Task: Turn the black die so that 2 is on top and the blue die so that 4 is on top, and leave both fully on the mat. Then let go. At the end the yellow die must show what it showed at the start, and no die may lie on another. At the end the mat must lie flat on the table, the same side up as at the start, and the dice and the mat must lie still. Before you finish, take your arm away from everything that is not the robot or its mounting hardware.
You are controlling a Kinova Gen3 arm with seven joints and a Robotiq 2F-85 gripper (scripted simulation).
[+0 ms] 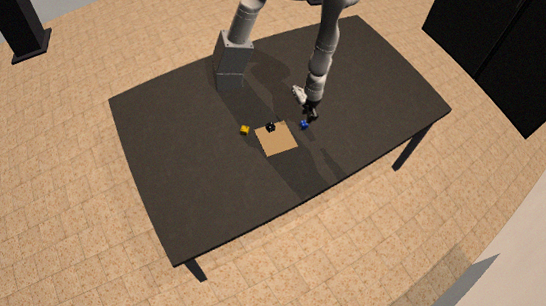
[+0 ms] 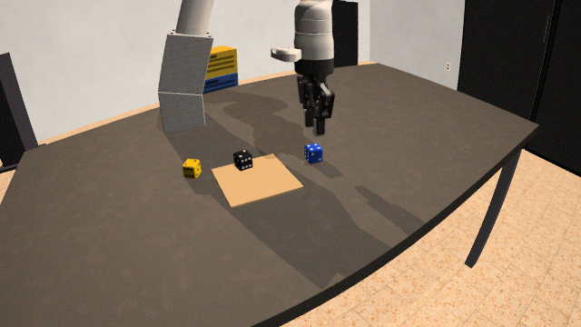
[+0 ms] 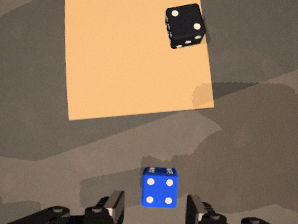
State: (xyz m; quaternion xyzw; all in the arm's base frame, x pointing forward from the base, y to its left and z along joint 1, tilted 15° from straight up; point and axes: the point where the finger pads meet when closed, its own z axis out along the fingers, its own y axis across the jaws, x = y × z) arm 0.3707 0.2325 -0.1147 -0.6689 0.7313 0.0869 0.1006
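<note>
Now: hand 70 mm above the blue die. The rest, counted from my hand: yellow die (50 mm behind, 250 mm to the right, 70 mm below); tan mat (20 mm ahead, 140 mm to the right, 80 mm below); black die (30 mm behind, 140 mm to the right, 70 mm below).
</note>
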